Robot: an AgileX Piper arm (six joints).
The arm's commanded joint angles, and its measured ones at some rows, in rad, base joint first. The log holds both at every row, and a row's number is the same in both.
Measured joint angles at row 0: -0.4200 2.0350 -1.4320 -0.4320 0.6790 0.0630
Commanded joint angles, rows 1 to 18: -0.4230 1.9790 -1.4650 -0.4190 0.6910 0.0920; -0.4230 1.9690 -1.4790 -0.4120 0.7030 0.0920; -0.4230 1.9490 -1.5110 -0.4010 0.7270 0.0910; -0.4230 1.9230 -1.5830 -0.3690 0.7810 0.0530; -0.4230 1.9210 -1.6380 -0.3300 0.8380 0.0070; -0.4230 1.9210 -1.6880 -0.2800 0.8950 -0.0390; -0.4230 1.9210 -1.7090 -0.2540 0.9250 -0.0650; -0.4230 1.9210 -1.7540 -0.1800 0.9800 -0.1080; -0.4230 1.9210 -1.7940 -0.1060 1.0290 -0.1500; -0.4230 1.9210 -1.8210 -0.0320 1.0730 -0.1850; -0.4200 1.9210 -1.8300 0.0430 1.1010 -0.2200; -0.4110 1.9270 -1.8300 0.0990 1.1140 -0.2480; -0.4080 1.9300 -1.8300 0.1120 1.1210 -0.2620; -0.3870 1.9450 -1.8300 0.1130 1.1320 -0.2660; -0.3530 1.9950 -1.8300 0.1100 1.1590 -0.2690; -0.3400 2.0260 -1.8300 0.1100 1.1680 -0.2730; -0.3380 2.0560 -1.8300 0.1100 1.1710 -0.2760; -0.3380 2.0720 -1.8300 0.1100 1.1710 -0.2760
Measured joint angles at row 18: -0.3390 2.0310 -1.8280 0.1140 1.1580 -0.2660
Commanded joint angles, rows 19 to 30: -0.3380 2.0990 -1.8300 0.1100 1.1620 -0.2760; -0.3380 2.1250 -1.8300 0.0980 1.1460 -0.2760; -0.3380 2.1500 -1.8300 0.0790 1.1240 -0.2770; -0.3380 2.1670 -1.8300 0.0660 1.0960 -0.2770; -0.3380 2.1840 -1.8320 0.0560 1.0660 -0.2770; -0.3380 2.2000 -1.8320 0.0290 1.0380 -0.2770; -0.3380 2.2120 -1.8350 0.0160 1.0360 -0.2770; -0.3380 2.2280 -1.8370 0.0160 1.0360 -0.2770; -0.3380 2.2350 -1.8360 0.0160 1.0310 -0.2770; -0.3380 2.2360 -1.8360 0.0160 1.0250 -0.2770; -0.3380 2.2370 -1.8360 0.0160 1.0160 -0.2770; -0.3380 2.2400 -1.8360 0.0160 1.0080 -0.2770
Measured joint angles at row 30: -0.3360 2.2350 -1.8300 0.0180 1.0250 -0.2700
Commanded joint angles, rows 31 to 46: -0.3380 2.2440 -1.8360 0.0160 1.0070 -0.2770; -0.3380 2.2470 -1.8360 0.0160 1.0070 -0.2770; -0.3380 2.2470 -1.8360 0.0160 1.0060 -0.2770; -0.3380 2.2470 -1.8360 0.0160 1.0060 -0.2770; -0.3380 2.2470 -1.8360 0.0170 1.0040 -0.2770; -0.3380 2.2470 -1.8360 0.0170 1.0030 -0.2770; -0.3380 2.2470 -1.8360 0.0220 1.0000 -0.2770; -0.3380 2.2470 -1.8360 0.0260 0.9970 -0.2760; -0.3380 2.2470 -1.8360 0.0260 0.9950 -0.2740; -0.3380 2.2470 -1.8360 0.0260 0.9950 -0.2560; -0.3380 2.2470 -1.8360 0.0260 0.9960 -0.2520; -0.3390 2.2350 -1.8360 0.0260 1.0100 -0.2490; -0.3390 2.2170 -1.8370 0.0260 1.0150 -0.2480; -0.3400 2.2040 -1.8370 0.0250 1.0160 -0.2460; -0.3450 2.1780 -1.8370 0.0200 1.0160 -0.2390; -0.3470 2.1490 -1.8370 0.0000 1.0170 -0.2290
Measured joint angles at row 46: -0.3370 2.1940 -1.8300 0.0180 1.0140 -0.2400
